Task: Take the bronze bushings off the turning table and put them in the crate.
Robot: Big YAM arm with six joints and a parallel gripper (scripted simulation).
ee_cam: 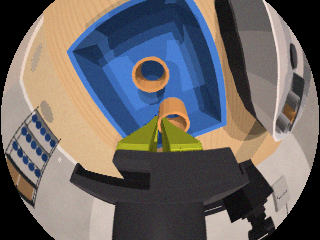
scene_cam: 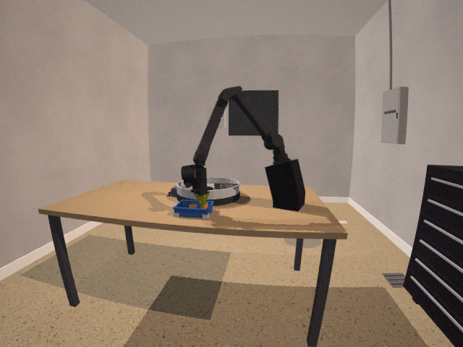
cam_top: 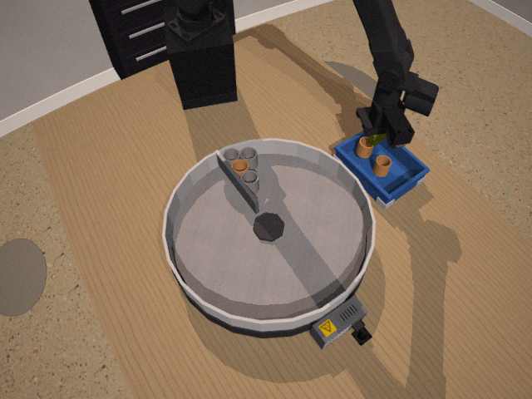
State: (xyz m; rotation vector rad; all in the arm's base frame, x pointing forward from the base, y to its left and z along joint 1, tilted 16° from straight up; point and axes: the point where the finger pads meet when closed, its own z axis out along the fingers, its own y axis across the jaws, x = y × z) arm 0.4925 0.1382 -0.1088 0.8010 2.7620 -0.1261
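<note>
My hand is 5 cm short of the crate, 3 cm above it and 2 cm to the left of it. Round my hand: grey turning table (35 cm to the right, 1 cm behind).
</note>
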